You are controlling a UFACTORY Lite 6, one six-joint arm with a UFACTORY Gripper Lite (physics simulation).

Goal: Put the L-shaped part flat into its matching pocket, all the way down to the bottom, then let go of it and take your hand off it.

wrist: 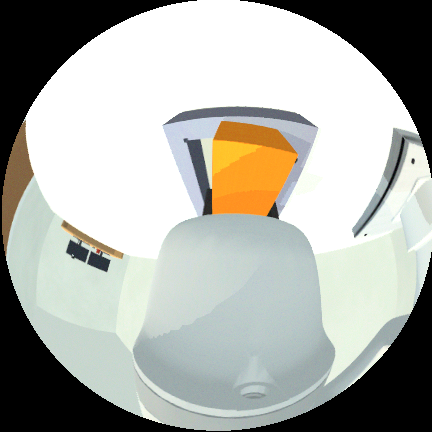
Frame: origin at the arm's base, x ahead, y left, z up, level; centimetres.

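Seen in the pictures: hand, its tool point: [238, 213].
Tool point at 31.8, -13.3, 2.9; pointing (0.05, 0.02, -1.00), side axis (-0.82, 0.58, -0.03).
Pixels of each thing's top centre, then the offset from my tool point to it, as dx, dy, dz. Level surfaces: height alone.
- orange L-shaped part, centre of its top: [256, 235] -0.4, +2.0, +0.6
- grey-lavender block, centre of its top: [237, 200] +1.2, +2.3, -3.1
- white table top, height of its surface: dz -6.7
The orange L-shaped part [247, 175] is in the middle of the wrist view, held by my gripper [240, 206], whose dark fingertips show at either side of its lower end. The part overlaps the grey-lavender block [194, 129] and hides most of its pocket [206, 152]. A strip of the pocket's cream floor and its dark wall show left of the part. The block's rim shows beyond the part and on both sides. The part's underside is hidden, and I cannot tell its height over the pocket or whether any of it is inside.
The gripper's grey housing [235, 300] fills the lower middle. A pale panel with a dark edge [413, 172] stands at the right, apart from the block. A wood-coloured ledge [92, 241] with dark panels below it is at the far left, beyond the white table top [110, 125].
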